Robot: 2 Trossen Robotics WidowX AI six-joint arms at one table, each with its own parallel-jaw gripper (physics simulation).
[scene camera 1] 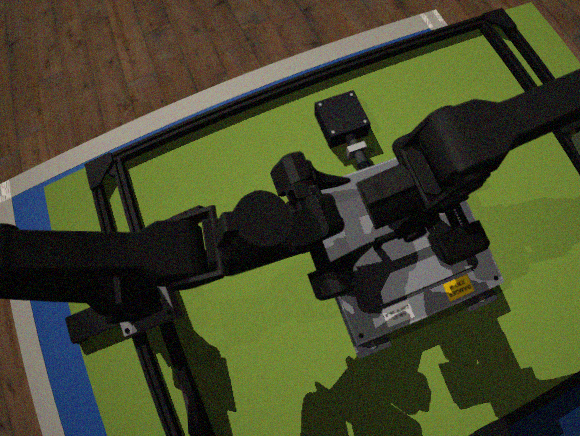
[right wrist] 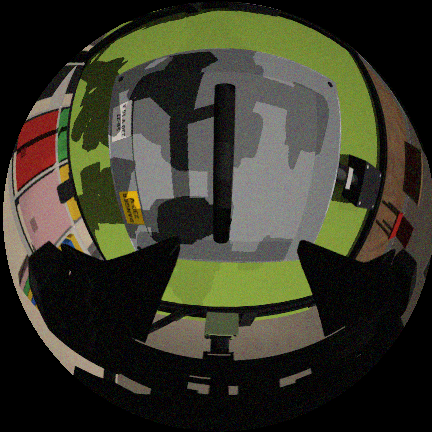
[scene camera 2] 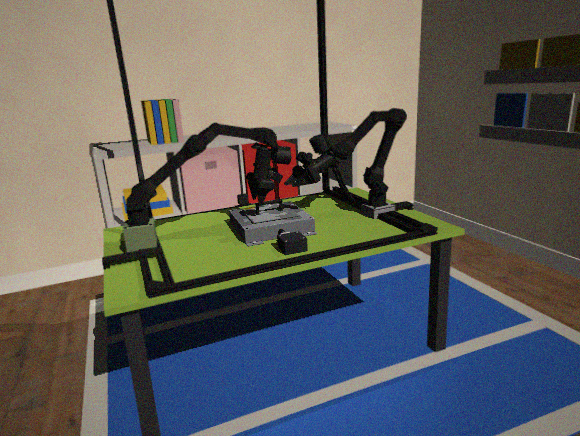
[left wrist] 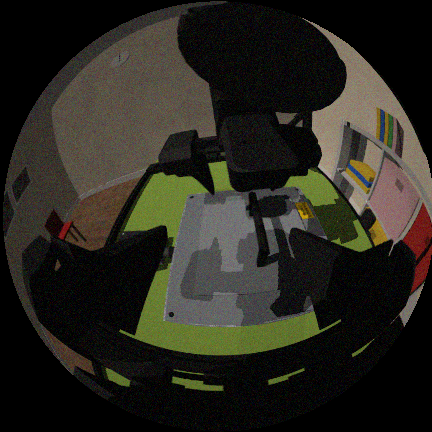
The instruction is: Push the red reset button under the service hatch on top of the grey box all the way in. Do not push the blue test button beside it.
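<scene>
The grey box [scene camera 1: 357,327] [scene camera 2: 265,232] [left wrist: 200,315] [right wrist: 327,120] stands on the green table. Its hatch [left wrist: 230,255] [right wrist: 270,170] looks closed, with a long black bar handle [left wrist: 259,230] [right wrist: 224,165] standing above it. The red and blue buttons do not show in any view. My right gripper [scene camera 2: 269,207] [right wrist: 241,245] is open and empty, pointing down low over the box; the handle's near end lies between its fingertips in the right wrist view. My left gripper [scene camera 1: 357,235] [scene camera 2: 294,173] [left wrist: 230,233] is open and empty, tilted above the box's other side.
A black block [scene camera 1: 342,117] [scene camera 2: 293,243] [right wrist: 369,185] is joined to the box's side by a short connector [scene camera 1: 356,148]. A yellow label [scene camera 1: 458,288] and a white label [scene camera 1: 398,313] are on the box's rim. Black rails [scene camera 1: 300,89] frame the work area. The two arms are close together.
</scene>
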